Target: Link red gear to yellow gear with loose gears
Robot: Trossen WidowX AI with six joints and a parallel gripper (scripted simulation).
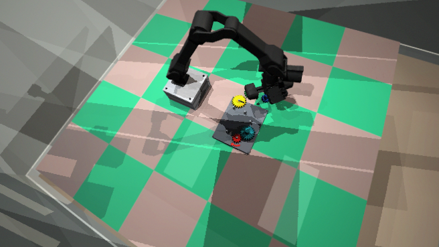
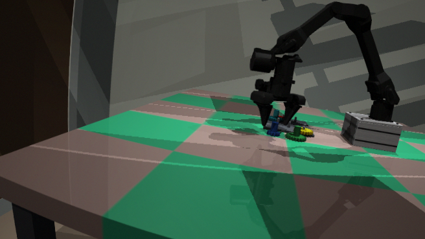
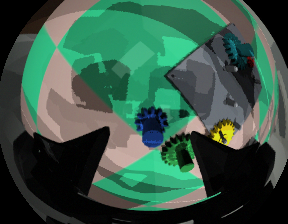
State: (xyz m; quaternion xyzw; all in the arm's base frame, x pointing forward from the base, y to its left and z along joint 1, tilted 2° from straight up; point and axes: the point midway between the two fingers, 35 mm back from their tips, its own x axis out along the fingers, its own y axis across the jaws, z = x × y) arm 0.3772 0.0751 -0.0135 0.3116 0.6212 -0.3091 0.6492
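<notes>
The blue gear is 10 mm below my gripper tip. The rest, counted from my gripper tip: green gear: 70 mm behind, 10 mm to the left, 10 mm below; then yellow gear: 110 mm behind, 60 mm to the right, 10 mm below; then teal gear: 20 mm behind, 180 mm to the right, 10 mm below.
</notes>
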